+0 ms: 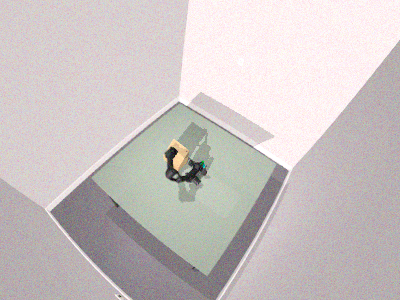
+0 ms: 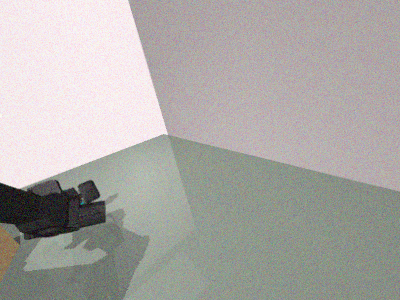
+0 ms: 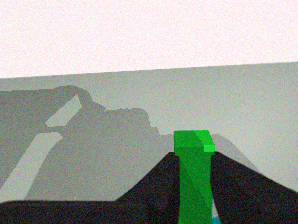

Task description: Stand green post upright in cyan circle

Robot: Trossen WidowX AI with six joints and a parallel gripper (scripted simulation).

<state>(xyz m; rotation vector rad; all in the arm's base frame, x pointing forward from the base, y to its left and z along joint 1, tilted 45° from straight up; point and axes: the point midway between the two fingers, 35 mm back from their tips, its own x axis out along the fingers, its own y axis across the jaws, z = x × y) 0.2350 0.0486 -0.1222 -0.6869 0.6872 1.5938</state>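
Now: gripper tip 20 mm above the green post. The rest, counted from my gripper tip: cyan circle 60 mm below.
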